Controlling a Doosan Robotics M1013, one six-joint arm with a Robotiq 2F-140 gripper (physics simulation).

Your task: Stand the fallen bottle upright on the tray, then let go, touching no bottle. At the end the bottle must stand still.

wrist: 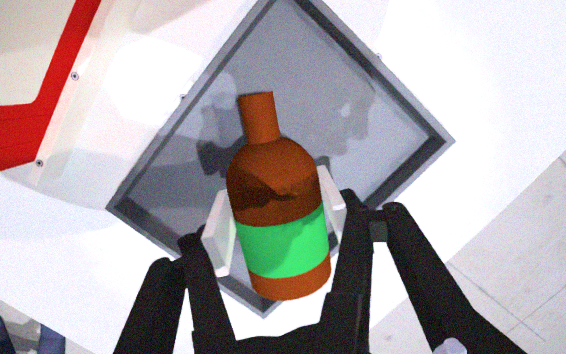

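The fallen bottle is brown with a green band around its lower body. It lies on its side over the grey tray, its neck towards the top of the wrist view and its base near the tray's bottom corner. My gripper is shut on the bottle, with one pale pad against each side of its body around the shoulder and the green band. The square grey tray has a low, darker rim and shows turned cornerwise under the bottle. The underside of the bottle is hidden.
The tray stands on a white surface. A red-edged panel with small screws beside it shows at the upper left. Pale tiled floor shows at the lower right, and blue objects show at the bottom left.
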